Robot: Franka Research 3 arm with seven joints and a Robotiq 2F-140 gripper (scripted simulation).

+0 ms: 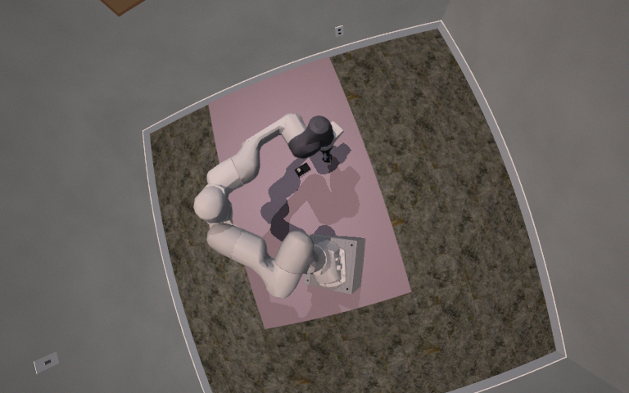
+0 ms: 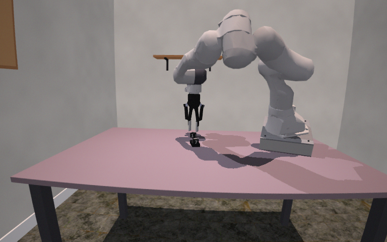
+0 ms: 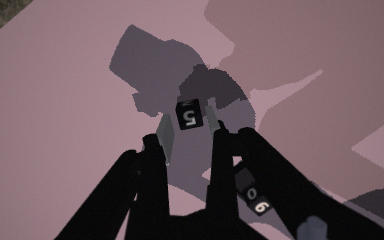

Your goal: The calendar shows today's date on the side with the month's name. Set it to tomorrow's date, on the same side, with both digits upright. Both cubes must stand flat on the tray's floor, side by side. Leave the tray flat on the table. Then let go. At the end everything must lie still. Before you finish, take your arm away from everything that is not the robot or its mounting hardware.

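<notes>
The black digit cube is 6 cm below my hand. The rest, counted from my hand: black calendar tray: 3 cm behind, 15 cm to the left, 6 cm below.
</notes>
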